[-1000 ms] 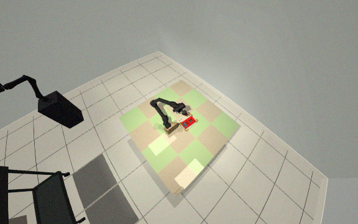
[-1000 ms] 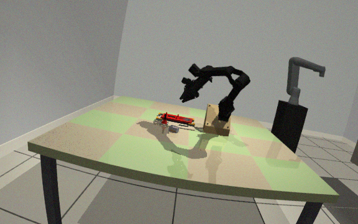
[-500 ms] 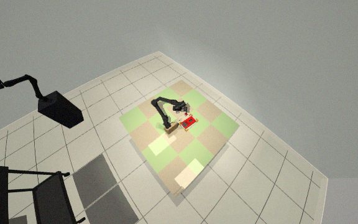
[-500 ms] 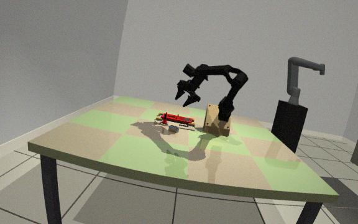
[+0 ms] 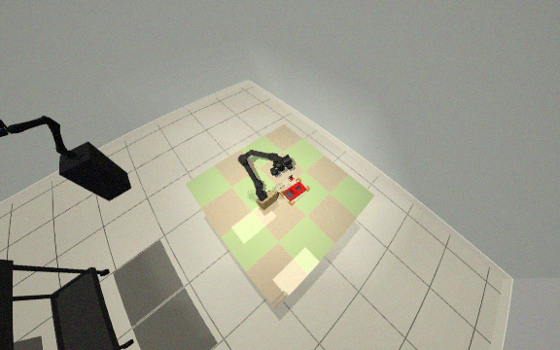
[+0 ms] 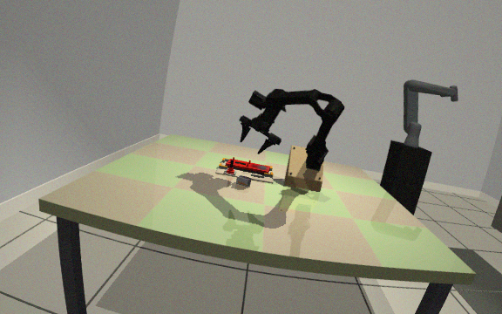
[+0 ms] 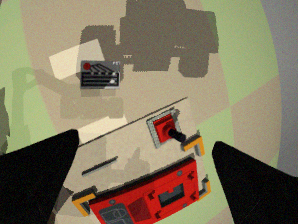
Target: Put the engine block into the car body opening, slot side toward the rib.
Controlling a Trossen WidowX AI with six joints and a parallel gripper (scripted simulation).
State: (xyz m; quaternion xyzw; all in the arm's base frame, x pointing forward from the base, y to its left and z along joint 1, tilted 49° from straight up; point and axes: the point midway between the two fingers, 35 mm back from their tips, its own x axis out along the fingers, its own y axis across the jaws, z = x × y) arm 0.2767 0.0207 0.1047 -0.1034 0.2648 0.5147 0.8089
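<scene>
The grey engine block lies 1 cm behind my gripper tip, 5 cm to the left of it and 13 cm below it.
</scene>
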